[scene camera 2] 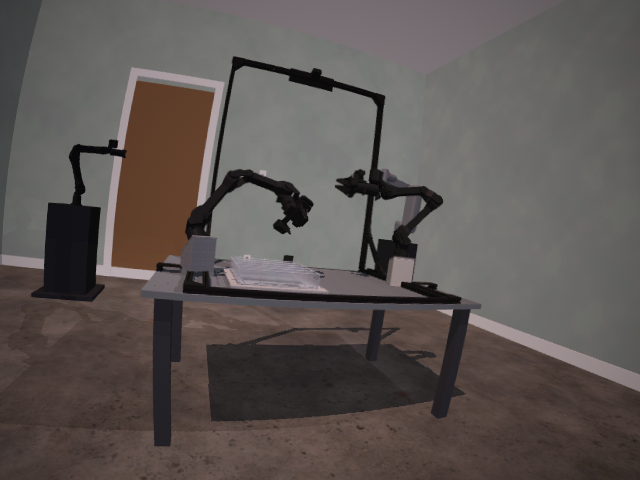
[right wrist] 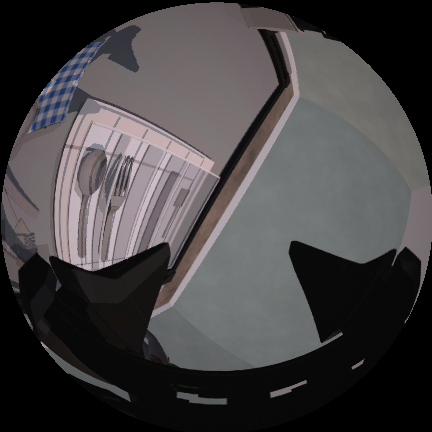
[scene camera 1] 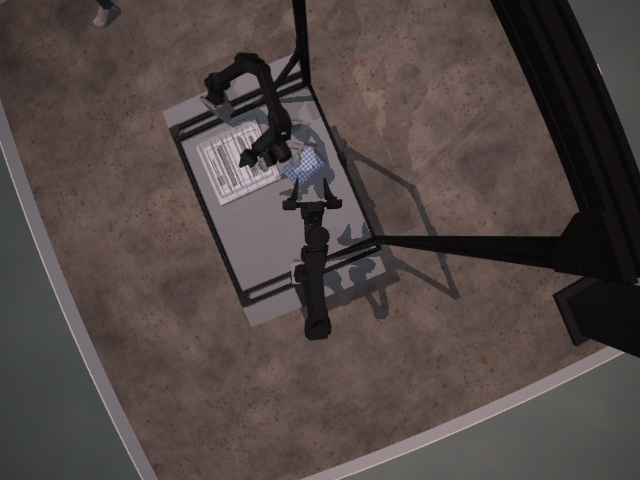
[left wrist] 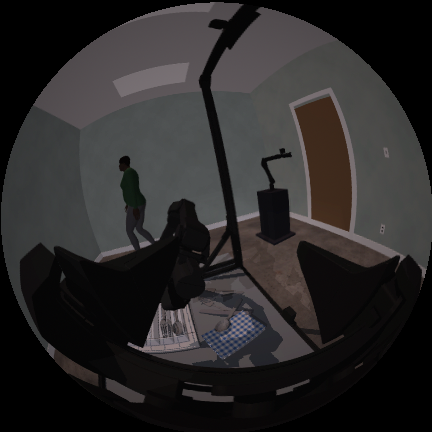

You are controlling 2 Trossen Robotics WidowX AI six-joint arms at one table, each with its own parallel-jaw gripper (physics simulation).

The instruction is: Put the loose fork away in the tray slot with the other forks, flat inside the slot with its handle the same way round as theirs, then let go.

Scene:
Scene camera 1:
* my left gripper: 311, 177
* cutlery tray: 208, 149

